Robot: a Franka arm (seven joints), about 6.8 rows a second.
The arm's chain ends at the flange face. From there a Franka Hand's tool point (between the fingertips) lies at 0.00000 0.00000 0.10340 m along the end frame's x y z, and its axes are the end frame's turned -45 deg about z.
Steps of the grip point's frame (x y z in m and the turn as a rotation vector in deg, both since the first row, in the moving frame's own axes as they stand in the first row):
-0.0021 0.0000 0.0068 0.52 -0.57 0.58
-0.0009 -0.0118 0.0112 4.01 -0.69 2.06
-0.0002 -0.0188 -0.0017 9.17 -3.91 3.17
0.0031 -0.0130 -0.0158 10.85 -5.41 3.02
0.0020 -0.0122 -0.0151 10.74 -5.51 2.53
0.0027 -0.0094 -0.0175 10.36 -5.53 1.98
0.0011 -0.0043 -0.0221 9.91 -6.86 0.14
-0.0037 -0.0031 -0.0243 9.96 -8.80 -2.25
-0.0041 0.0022 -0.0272 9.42 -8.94 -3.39
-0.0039 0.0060 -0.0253 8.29 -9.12 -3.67
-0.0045 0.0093 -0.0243 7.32 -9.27 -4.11
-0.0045 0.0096 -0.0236 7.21 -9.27 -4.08
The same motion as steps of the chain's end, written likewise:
-0.0001 0.0014 0.0068 -0.04 -0.77 0.58
-0.0031 -0.0034 0.0115 2.35 -3.32 2.06
0.0030 -0.0060 -0.0001 3.72 -9.25 3.17
0.0134 -0.0040 -0.0135 3.85 -11.50 3.02
0.0132 -0.0030 -0.0128 3.70 -11.49 2.53
0.0153 -0.0021 -0.0153 3.42 -11.24 1.98
0.0190 0.0001 -0.0198 2.16 -11.86 0.14
0.0189 0.0014 -0.0215 0.82 -13.27 -2.25
0.0219 0.0044 -0.0246 0.34 -12.98 -3.39
0.0235 0.0052 -0.0229 -0.59 -12.31 -3.67
0.0243 0.0065 -0.0221 -1.38 -11.73 -4.11
0.0244 0.0066 -0.0214 -1.46 -11.65 -4.08

